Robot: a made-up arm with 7 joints.
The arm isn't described. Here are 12 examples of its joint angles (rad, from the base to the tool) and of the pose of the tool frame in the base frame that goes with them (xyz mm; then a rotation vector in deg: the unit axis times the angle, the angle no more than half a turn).
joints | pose
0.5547 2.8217 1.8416 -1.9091 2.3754 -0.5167 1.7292 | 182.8 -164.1 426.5 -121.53 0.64 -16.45
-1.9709 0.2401 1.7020 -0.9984 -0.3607 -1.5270 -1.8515 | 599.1 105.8 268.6 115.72 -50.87 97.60
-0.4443 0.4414 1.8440 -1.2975 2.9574 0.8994 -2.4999 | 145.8 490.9 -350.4 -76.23 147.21 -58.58
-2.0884 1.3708 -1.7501 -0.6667 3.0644 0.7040 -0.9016 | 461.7 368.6 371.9 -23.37 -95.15 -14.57
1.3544 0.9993 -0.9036 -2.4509 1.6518 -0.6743 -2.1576 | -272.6 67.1 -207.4 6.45 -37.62 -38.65
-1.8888 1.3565 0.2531 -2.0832 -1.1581 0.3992 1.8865 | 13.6 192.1 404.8 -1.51 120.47 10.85
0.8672 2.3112 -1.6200 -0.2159 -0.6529 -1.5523 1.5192 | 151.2 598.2 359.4 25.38 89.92 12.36
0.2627 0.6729 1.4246 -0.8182 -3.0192 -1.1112 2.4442 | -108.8 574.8 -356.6 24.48 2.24 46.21
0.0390 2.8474 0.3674 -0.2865 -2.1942 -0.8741 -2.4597 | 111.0 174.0 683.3 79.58 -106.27 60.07
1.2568 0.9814 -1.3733 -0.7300 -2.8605 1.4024 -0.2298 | -609.1 295.7 -148.3 -24.48 54.99 138.23
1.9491 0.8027 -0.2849 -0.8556 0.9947 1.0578 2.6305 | -644.3 203.0 89.0 -126.51 -11.51 -80.74
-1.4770 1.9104 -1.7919 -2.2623 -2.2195 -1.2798 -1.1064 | 270.3 295.6 14.6 19.22 -37.55 61.92
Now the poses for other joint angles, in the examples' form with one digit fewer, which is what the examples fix.
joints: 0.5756 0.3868 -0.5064 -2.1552 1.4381 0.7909 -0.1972
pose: 45 15 -427 -73.9 -23.8 3.3
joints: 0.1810 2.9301 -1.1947 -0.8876 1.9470 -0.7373 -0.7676
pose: 162 360 551 131.5 -19.9 -67.3
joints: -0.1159 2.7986 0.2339 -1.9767 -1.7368 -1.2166 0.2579
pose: 266 40 392 -40.0 -91.4 116.9
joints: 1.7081 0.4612 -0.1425 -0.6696 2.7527 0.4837 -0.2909
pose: -689 78 -76 44.4 11.4 139.1
